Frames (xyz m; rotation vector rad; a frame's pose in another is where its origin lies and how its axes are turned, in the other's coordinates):
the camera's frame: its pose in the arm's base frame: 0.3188 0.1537 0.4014 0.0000 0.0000 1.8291
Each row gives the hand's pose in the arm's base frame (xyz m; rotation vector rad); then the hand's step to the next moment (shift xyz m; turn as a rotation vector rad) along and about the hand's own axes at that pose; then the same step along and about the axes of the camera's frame.
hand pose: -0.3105 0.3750 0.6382 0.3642 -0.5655 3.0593
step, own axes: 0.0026 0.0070 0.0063 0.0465 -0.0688 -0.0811
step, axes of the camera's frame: -0.0082 0.0037 0.0039 0.1038 0.0347 -0.0388
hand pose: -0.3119 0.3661 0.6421 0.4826 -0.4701 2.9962
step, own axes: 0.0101 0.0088 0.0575 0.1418 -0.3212 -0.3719
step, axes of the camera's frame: -0.0267 0.0005 0.0526 0.4622 0.0918 -0.1989
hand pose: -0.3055 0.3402 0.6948 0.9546 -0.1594 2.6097
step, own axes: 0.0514 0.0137 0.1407 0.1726 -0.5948 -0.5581
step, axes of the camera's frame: -0.0394 -0.0344 0.1410 0.7658 0.0464 -0.3262
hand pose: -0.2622 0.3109 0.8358 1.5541 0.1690 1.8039
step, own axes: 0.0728 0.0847 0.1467 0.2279 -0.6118 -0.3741
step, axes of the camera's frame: -0.0913 -0.0742 0.1419 0.7025 -0.1159 -0.2434
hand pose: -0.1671 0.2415 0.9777 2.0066 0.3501 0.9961
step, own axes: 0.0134 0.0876 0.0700 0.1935 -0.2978 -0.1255
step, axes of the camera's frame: -0.0954 -0.0283 0.0534 0.3312 -0.1529 -0.0940
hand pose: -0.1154 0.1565 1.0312 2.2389 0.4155 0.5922
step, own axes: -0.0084 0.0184 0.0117 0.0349 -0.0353 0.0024
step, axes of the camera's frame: -0.0224 0.0047 0.0045 0.0297 -0.0355 -0.0181
